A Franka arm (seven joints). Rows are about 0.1 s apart.
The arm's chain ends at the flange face. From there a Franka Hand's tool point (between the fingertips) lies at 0.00 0.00 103.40 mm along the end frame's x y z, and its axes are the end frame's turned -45 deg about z.
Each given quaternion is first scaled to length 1.
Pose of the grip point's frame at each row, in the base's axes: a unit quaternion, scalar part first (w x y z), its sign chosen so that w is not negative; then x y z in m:
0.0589, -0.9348, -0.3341, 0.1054, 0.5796, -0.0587, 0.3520
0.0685, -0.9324, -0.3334, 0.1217, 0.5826, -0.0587, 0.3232
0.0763, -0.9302, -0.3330, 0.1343, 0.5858, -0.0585, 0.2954
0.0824, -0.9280, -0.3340, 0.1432, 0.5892, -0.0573, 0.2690
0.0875, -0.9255, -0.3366, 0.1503, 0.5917, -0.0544, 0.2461
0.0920, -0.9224, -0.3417, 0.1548, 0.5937, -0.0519, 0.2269
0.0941, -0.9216, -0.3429, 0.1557, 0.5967, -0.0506, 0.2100
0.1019, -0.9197, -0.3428, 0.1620, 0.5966, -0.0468, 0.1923
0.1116, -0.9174, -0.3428, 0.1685, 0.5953, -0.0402, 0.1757
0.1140, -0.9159, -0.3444, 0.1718, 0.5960, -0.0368, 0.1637
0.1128, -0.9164, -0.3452, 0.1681, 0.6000, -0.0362, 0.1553
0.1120, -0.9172, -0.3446, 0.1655, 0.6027, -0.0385, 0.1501
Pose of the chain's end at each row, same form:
0.0141, -0.9915, 0.0491, 0.1199, 0.6040, -0.0628, 0.4524
0.0167, -0.9890, 0.0488, 0.1386, 0.6108, -0.0635, 0.4226
0.0191, -0.9868, 0.0483, 0.1533, 0.6169, -0.0639, 0.3939
0.0213, -0.9852, 0.0466, 0.1638, 0.6224, -0.0632, 0.3668
0.0233, -0.9838, 0.0432, 0.1723, 0.6266, -0.0607, 0.3432
0.0258, -0.9829, 0.0373, 0.1782, 0.6297, -0.0585, 0.3236
0.0274, -0.9827, 0.0359, 0.1799, 0.6330, -0.0575, 0.3066
0.0321, -0.9809, 0.0352, 0.1887, 0.6346, -0.0547, 0.2881
0.0386, -0.9788, 0.0344, 0.1984, 0.6352, -0.0494, 0.2707
0.0396, -0.9780, 0.0323, 0.2023, 0.6367, -0.0462, 0.2583
0.0399, -0.9788, 0.0318, 0.1985, 0.6399, -0.0456, 0.2502
0.0401, -0.9793, 0.0326, 0.1958, 0.6421, -0.0480, 0.2452

